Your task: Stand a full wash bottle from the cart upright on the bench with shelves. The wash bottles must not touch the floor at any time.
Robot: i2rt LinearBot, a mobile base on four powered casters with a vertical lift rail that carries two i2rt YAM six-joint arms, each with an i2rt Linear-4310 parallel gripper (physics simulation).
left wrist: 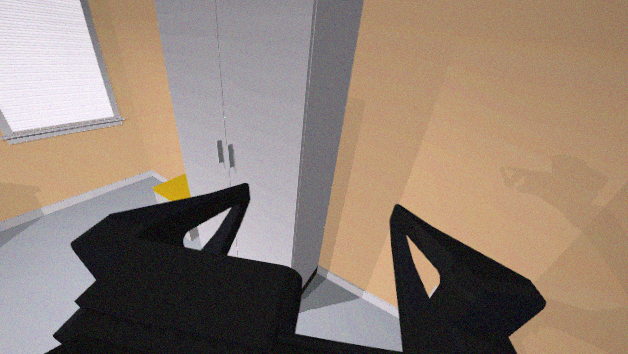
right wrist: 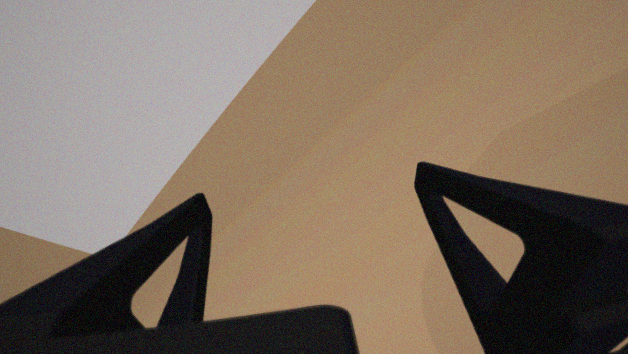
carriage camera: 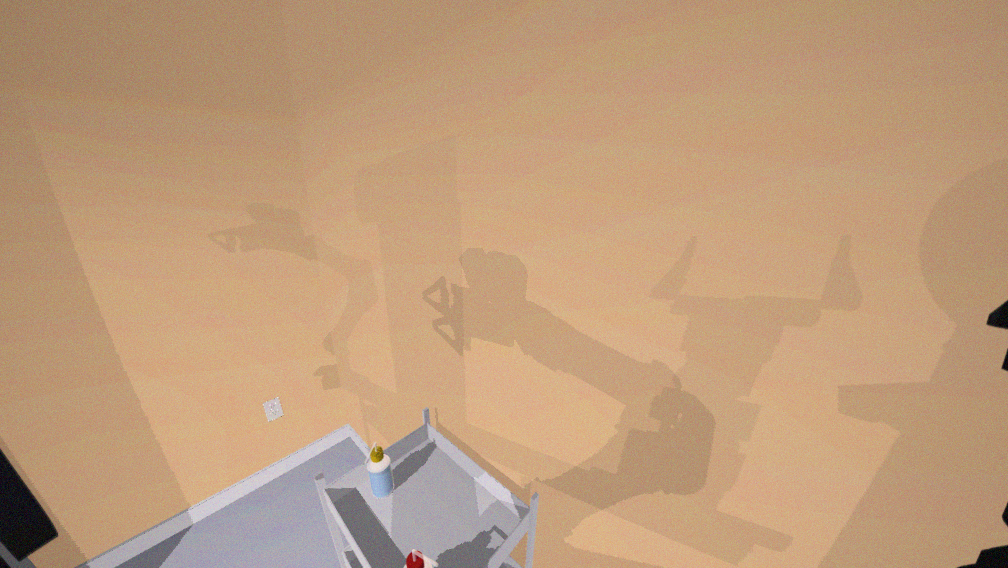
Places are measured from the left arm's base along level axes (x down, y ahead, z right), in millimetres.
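Pixels of known places: left gripper, fingertip midpoint: [left wrist: 319,201]; right gripper, fingertip midpoint: [right wrist: 313,189].
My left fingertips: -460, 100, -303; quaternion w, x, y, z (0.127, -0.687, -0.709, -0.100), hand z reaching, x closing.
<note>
Behind a point stands the place of what it marks, as x, y, z.
A wash bottle with a yellow cap and blue liquid [carriage camera: 380,477] {313, 502, 38} stands upright at the far left of the grey cart's top tray, in the lower middle of the carriage view. A second wash bottle with a red cap [carriage camera: 415,560] {246, 277, 195} shows at the bottom edge; its body is cut off. The cart [carriage camera: 481,474] {349, 547, 303} has raised rims and corner posts. My left gripper [left wrist: 319,201] {-460, 100, -303} is open and empty, pointing at a tall cabinet and the wall. My right gripper [right wrist: 313,189] {-431, 40, 699} is open and empty, facing the wall and ceiling. The bench with shelves does not show in these views.
A tall grey cabinet [left wrist: 265,120] {-291, 63, -1122} with two handles stands against the wall in the left wrist view. A yellow object [left wrist: 174,188] {606, -761, -1998} is partly hidden left of it. A window [left wrist: 52,65] {-317, -1838, -2613} is at upper left. A wall socket [carriage camera: 272,409] {653, 1116, -788} is left of the cart.
</note>
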